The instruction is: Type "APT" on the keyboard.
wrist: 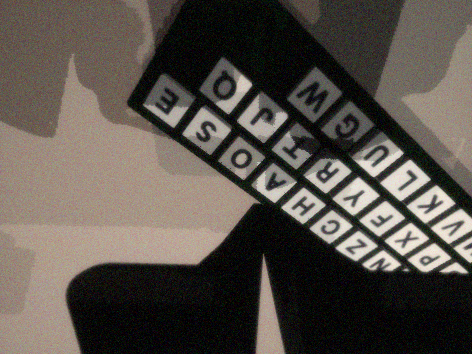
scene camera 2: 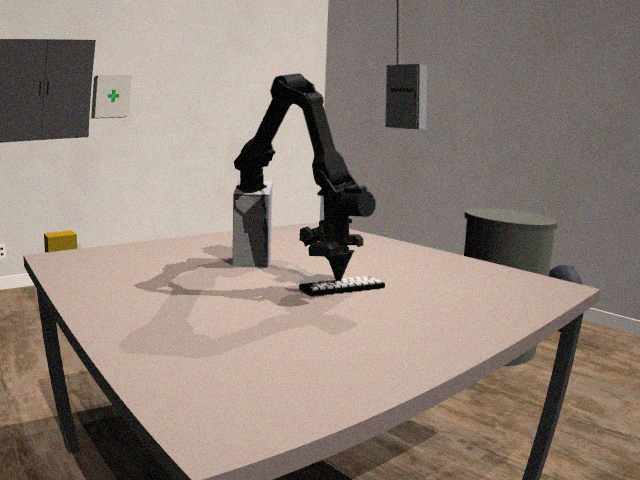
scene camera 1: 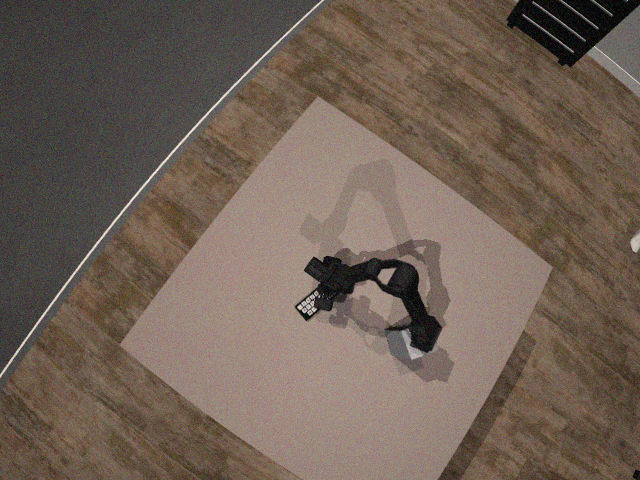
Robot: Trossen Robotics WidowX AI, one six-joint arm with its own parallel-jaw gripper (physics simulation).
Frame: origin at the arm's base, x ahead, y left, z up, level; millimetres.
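Seen in the pictures: gripper, fingertip midpoint: (wrist: pixel 261 213) (scene camera 2: pixel 338 280); arm's base, link origin: (scene camera 2: pixel 251 187) (scene camera 1: pixel 421 340).
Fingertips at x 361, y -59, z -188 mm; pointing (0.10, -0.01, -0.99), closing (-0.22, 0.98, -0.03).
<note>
Offsets run from my fingertips to a thing's top centre. Level surfaces: height alone.
The black keyboard {dx -14, dy +39, dz -13 mm} (scene camera 1: pixel 308 305) (scene camera 2: pixel 361 283) (wrist: pixel 230 30) with white letter keys lies flat on the table. In the wrist view it runs diagonally, letters turned over. The A key {dx -9, dy +4, dz -13 mm} (wrist: pixel 273 182) is in the row nearest the fingers, the T key {dx -29, dy +8, dz -13 mm} (wrist: pixel 296 145) is beyond it, and the P key {dx +13, dy +96, dz -13 mm} (wrist: pixel 427 258) is at the lower right. My gripper (scene camera 2: pixel 338 279) (wrist: pixel 261 213) is shut and empty, pointing down. Its tips overlap the keyboard's near edge beside the A and H keys in the wrist view; whether they touch is unclear. The fingers hide keys at the lower right.
The arm's grey pedestal (scene camera 2: pixel 251 232) stands on the table {dz -31 mm} (scene camera 1: pixel 232 330) (scene camera 2: pixel 310 392) behind the keyboard. Arm shadows cross the table and some keys. A round grey-green bin (scene camera 2: pixel 509 240) stands beyond the table. A black slatted piece (scene camera 1: pixel 563 31) is on the floor at the upper right.
</note>
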